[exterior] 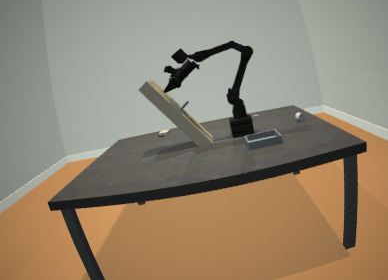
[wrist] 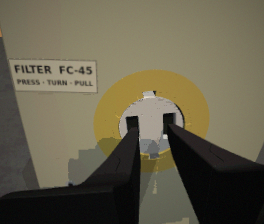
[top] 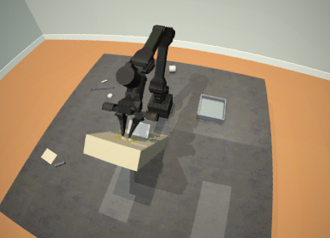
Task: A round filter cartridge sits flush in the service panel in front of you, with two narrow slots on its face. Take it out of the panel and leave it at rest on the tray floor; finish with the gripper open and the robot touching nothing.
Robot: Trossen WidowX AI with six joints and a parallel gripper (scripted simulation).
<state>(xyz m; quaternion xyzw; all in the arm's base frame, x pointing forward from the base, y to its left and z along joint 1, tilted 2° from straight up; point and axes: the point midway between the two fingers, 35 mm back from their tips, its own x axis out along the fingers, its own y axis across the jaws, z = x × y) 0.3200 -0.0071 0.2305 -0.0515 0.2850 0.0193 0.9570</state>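
My gripper tip is now 20 mm short of the round grey filter cartridge and 10 mm above it. Also, from my gripper tip: grey tray 410 mm behind, 290 mm to the left, 280 mm below; then cream block 500 mm to the right, 280 mm below, 120 mm ahead.
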